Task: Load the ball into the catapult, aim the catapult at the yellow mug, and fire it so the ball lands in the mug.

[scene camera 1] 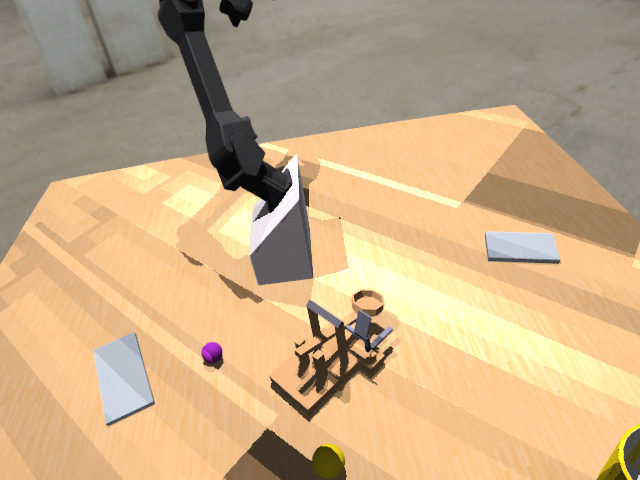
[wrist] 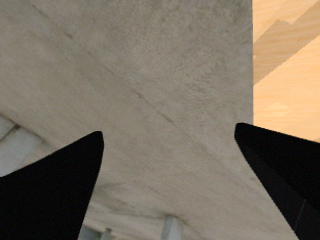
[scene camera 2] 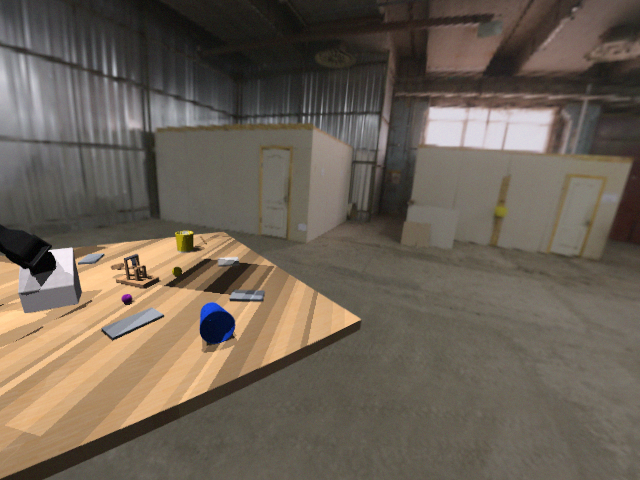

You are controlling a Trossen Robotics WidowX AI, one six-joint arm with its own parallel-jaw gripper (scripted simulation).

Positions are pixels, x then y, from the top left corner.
A wooden catapult shows in scene camera 1 and in scene camera 2; in the wrist view it is out of frame. A blue cup shows in scene camera 2 point(216, 325); in scene camera 1 it is out of frame, in the wrist view it is out of frame. The same spot on the wooden catapult: point(scene camera 2: 139, 278) is point(scene camera 1: 303, 363).
